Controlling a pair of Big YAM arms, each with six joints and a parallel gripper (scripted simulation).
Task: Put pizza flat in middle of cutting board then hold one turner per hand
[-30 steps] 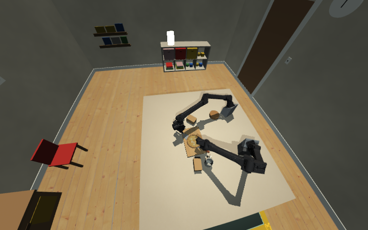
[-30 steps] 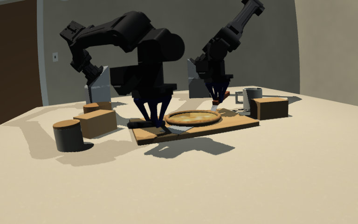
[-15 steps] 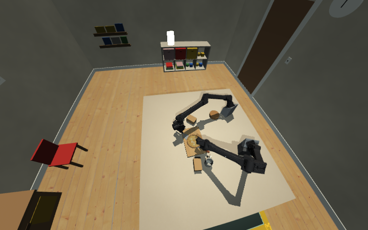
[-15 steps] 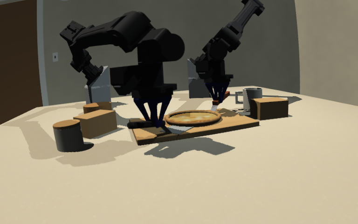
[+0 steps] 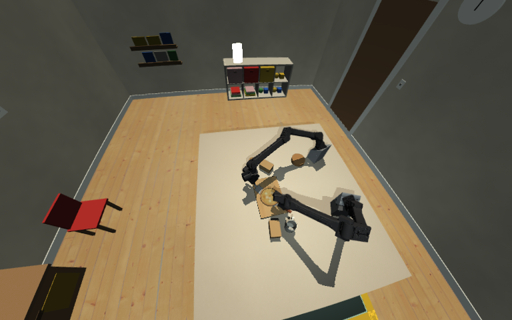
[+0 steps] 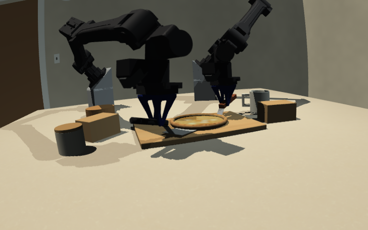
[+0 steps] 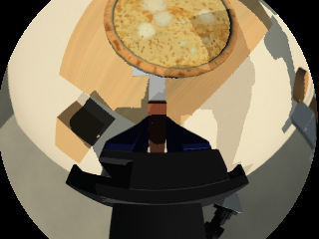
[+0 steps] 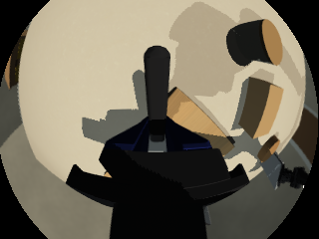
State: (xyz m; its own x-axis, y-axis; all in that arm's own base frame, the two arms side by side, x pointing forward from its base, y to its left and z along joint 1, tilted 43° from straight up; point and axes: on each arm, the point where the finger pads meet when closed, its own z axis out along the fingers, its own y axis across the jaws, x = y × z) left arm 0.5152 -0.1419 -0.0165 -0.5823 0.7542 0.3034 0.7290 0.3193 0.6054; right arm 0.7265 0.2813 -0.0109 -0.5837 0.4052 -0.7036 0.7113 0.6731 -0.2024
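The brown-handled turner is 20 mm ahead of my left hand, 30 mm to the right of it and 20 mm below it. Round my left hand: pizza: 80 mm ahead, 120 mm to the right, 30 mm below; cutting board: 80 mm ahead, 130 mm to the right, 50 mm below; black-handled turner: 210 mm ahead, 240 mm to the right.
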